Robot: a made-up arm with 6 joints.
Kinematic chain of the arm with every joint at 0, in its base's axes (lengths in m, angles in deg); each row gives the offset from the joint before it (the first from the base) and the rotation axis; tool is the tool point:
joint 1: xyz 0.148 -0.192 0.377 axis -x
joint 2: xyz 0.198 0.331 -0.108 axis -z
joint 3: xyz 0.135 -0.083 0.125 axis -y
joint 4: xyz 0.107 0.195 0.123 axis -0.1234 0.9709 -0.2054
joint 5: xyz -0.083 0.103 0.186 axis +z
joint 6: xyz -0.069 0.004 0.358 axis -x
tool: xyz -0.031 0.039 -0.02
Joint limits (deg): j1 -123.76..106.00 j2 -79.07..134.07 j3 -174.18..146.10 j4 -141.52..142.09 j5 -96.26..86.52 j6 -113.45..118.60
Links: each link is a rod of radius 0.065 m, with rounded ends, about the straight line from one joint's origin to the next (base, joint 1, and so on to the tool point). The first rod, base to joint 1, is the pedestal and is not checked.
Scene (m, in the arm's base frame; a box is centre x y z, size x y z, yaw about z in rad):
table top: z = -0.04
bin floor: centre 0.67 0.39 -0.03 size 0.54 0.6 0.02 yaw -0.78
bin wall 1: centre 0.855 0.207 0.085 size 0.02 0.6 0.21 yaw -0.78
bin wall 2: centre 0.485 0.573 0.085 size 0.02 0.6 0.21 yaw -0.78
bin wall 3: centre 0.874 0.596 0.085 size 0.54 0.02 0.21 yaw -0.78
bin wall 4: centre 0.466 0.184 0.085 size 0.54 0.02 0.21 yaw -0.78
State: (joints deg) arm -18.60 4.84 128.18 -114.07 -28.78 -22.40
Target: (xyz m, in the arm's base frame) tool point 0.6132 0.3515 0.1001
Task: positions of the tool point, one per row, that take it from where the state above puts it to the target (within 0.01 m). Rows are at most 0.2 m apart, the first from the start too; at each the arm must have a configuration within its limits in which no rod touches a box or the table.
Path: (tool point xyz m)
1: 0.8321 0.2267 0.3270
2: 0.7345 0.2909 0.3302
3: 0.6132 0.3515 0.3964
4: 0.6149 0.3682 0.3028
5: 0.6149 0.3689 0.2031
6: 0.6132 0.3515 0.1001

